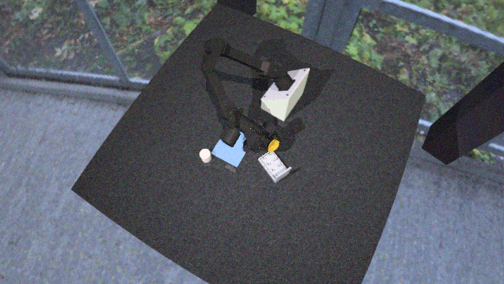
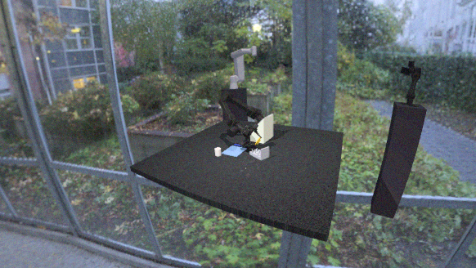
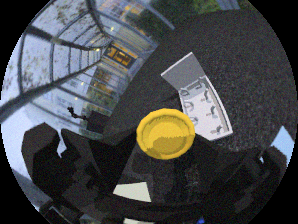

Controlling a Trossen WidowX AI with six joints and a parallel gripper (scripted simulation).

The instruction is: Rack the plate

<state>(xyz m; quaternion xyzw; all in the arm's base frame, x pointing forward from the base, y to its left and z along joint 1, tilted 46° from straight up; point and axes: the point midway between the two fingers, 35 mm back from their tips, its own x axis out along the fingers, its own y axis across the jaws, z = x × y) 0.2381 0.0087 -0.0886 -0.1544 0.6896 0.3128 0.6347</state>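
The dish rack lies 50 mm below my gripper tip, 50 mm ahead of it and 30 mm to the left of it. The rest, counted from my gripper tip: white cylinder (230 mm to the right, 190 mm ahead, 50 mm below); then yellow plate (10 mm to the right); then light blue mat (160 mm to the right, 80 mm below, 80 mm ahead).
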